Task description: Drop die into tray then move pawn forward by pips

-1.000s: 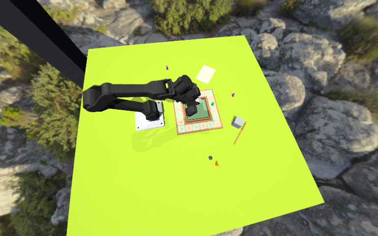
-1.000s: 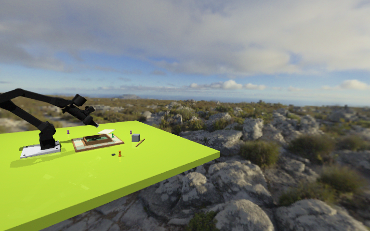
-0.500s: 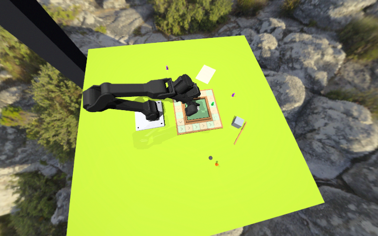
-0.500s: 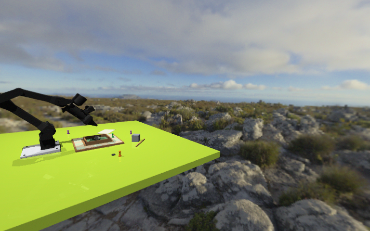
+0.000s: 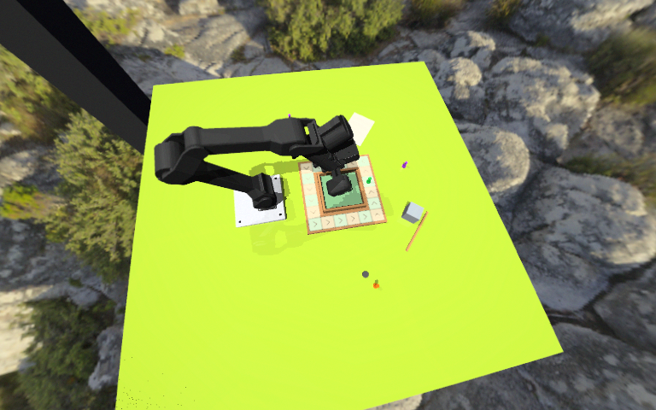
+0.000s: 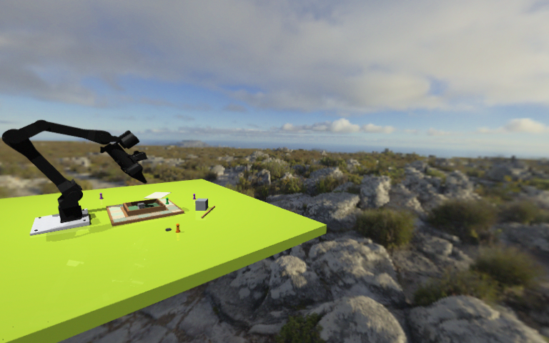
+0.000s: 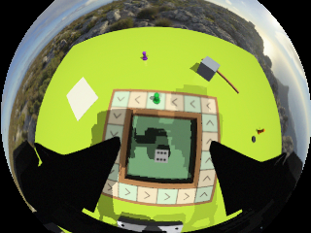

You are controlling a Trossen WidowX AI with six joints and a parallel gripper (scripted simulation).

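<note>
Now: gripper tip 120 mm above the green pawn, 110 mm short of it and 20 mm to the right of it. The rest, counted from my gripper tip: white die (120 mm below, 20 mm behind); then dark disc (310 mm to the right, 140 mm below, 20 mm ahead); then green dice tray (140 mm below).
</note>
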